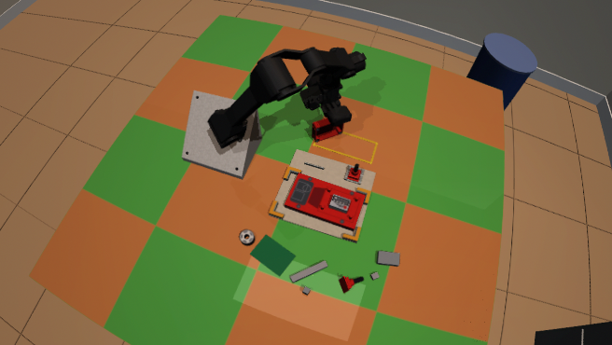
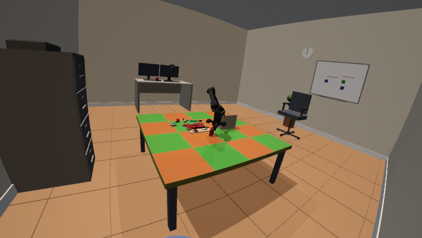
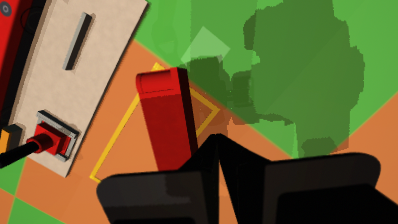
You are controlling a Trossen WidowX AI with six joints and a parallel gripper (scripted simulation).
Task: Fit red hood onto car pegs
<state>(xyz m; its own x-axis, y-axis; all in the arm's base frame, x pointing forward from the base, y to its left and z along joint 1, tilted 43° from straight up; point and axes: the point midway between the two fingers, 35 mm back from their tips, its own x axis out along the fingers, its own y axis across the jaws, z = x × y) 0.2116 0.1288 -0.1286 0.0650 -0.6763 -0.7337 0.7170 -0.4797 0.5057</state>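
Right now the red hood is 30 mm to the right of my gripper tip, 20 mm below it and 20 mm ahead of it. Round my gripper tip: grey engine block (250 mm to the right, 140 mm ahead, 30 mm below); grey bar (450 mm to the right, 130 mm ahead, 50 mm below); dark green plate (440 mm to the right, 50 mm below, 20 mm ahead).
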